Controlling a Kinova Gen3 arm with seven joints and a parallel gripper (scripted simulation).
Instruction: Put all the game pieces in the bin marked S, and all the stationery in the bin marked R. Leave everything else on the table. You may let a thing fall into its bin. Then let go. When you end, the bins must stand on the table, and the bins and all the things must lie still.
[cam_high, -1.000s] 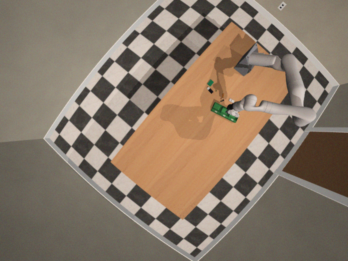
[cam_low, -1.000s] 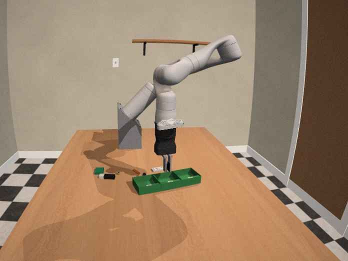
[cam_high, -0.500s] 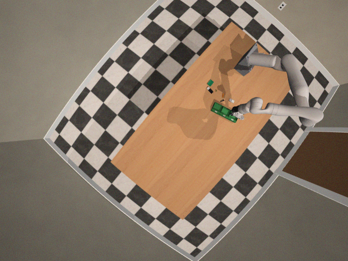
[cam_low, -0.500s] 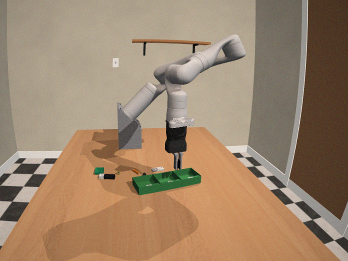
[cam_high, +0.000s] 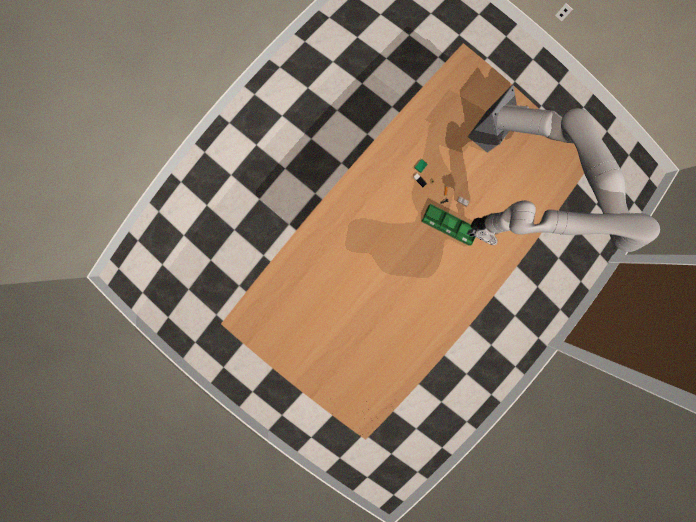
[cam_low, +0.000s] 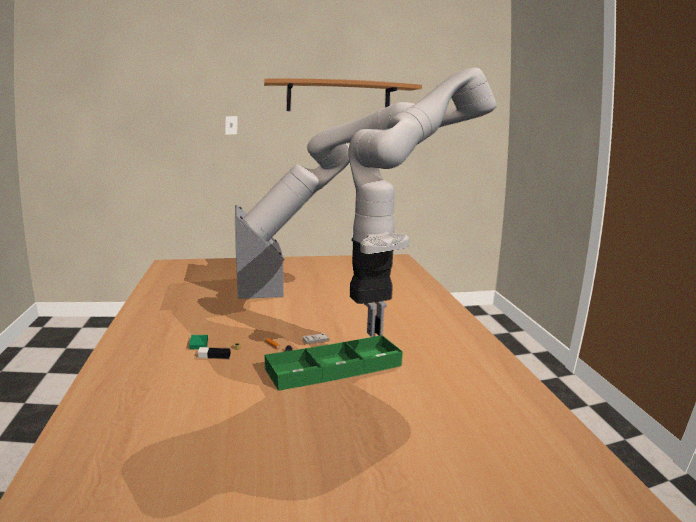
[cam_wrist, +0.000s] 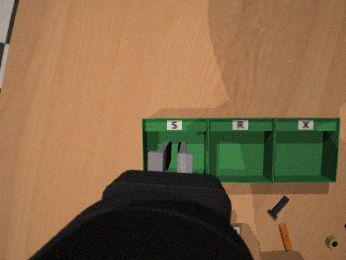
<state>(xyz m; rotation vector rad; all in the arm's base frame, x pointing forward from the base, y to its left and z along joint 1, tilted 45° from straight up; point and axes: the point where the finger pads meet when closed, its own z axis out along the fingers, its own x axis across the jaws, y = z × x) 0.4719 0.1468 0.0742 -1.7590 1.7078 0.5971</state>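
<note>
Right now the olive ring is 25 cm to the right of my hand, 13 cm behind it and 8 cm below it. Round my hand: dark piece 16 cm to the right, 8 cm behind, 7 cm below; white domino 13 cm behind, 8 cm to the right, 7 cm below; green three-compartment tray 8 cm to the right, 6 cm below.
</note>
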